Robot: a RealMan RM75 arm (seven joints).
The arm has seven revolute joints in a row. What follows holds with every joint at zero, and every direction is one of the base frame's. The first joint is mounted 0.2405 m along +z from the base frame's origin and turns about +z. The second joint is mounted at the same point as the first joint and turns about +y. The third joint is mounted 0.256 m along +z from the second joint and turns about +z. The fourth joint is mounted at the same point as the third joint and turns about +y. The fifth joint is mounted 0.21 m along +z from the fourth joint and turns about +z. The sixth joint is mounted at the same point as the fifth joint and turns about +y. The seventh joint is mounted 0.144 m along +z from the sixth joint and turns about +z. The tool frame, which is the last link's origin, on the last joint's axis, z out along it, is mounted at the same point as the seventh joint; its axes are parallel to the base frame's.
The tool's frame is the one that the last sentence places.
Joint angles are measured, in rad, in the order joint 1, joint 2, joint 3, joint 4, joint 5, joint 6, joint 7. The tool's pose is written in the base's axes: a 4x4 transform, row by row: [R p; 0 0 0 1], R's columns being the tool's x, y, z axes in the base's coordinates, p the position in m. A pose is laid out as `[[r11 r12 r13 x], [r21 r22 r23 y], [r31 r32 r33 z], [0 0 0 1]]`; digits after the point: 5 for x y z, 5 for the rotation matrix.
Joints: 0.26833 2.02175 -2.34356 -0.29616 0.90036 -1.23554 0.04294
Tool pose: [[0.73920 -0.66486 -0.10739 0.35139], [0.08076 -0.07081 0.99422 0.28955], [-0.66862 -0.74360 0.00135 0.00308], [0 0 0 1]]
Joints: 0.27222 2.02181 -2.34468 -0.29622 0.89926 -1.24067 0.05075
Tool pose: [[0.73340 -0.66976 -0.11637 0.34950], [0.08785 -0.07638 0.99320 0.29078], [-0.67409 -0.73864 0.00282 0.00321], [0 0 0 1]]
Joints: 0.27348 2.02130 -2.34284 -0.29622 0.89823 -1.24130 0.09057
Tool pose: [[0.70632 -0.69800 -0.11793 0.34922], [0.08684 -0.07990 0.99301 0.29133], [-0.70254 -0.71163 0.00418 0.00368], [0 0 0 1]]
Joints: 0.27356 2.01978 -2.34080 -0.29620 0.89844 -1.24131 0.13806
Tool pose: [[0.67313 -0.73021 -0.11700 0.34970], [0.08403 -0.08167 0.99311 0.29156], [-0.73474 -0.67832 0.00639 0.00468], [0 0 0 1]]
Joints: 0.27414 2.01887 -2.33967 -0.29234 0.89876 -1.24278 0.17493
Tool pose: [[0.64836 -0.75251 -0.11557 0.35062], [0.08149 -0.08234 0.99327 0.29149], [-0.75696 -0.65341 0.00793 0.00569], [0 0 0 1]]
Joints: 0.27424 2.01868 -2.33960 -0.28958 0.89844 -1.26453 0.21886
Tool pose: [[0.61407 -0.77834 -0.13082 0.34886], [0.09759 -0.08959 0.99119 0.29095], [-0.78320 -0.62142 0.02095 0.00792], [0 0 0 1]]
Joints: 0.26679 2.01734 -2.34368 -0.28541 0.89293 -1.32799 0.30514
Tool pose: [[0.54241 -0.82175 -0.17469 0.34453], [0.14027 -0.11643 0.98324 0.28651], [-0.82832 -0.55782 0.05211 0.01320], [0 0 0 1]]
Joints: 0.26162 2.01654 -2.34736 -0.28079 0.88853 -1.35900 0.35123
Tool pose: [[0.50502 -0.84082 -0.19489 0.34321], [0.15569 -0.13335 0.97876 0.28333], [-0.84895 -0.52464 0.06356 0.01549], [0 0 0 1]]
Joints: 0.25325 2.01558 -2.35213 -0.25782 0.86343 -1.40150 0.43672
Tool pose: [[0.45001 -0.86471 -0.22309 0.34382], [0.15675 -0.16945 0.97299 0.27668], [-0.87916 -0.47283 0.05929 0.01748], [0 0 0 1]]
